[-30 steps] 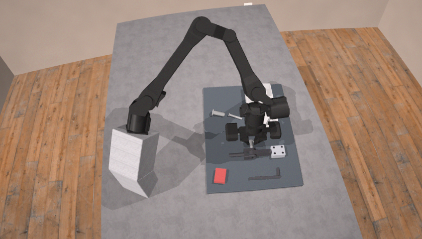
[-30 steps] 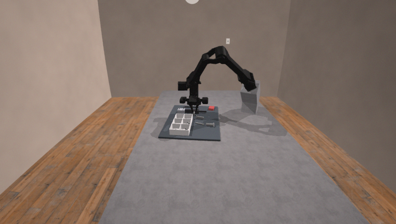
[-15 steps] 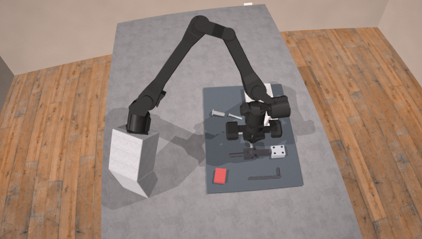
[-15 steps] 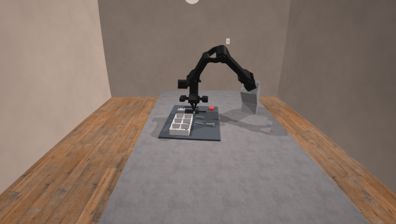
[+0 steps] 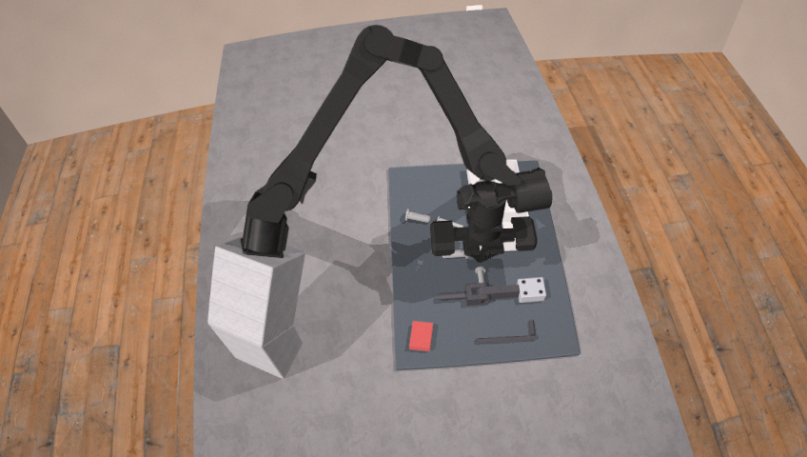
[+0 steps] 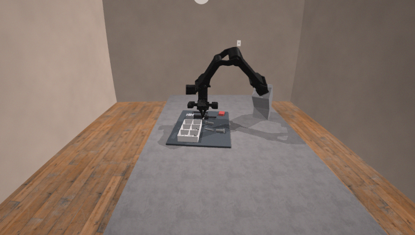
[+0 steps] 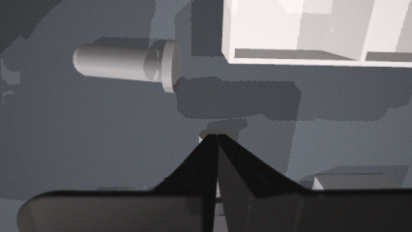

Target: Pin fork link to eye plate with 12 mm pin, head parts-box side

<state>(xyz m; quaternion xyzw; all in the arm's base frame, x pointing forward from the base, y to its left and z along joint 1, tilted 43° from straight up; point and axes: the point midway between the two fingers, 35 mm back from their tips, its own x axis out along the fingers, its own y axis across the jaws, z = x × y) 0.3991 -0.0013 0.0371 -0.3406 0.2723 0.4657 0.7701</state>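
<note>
Now: hand 6 cm to the left of the eye plate, 6 cm above it and 1 cm short of it. From my hand the other things lie so: dark L-shaped key: 15 cm to the right, 6 cm below, 4 cm ahead; then white parts box: 13 cm to the left, 7 cm ahead, 6 cm below; then red block: 13 cm behind, 12 cm to the right, 6 cm below.
</note>
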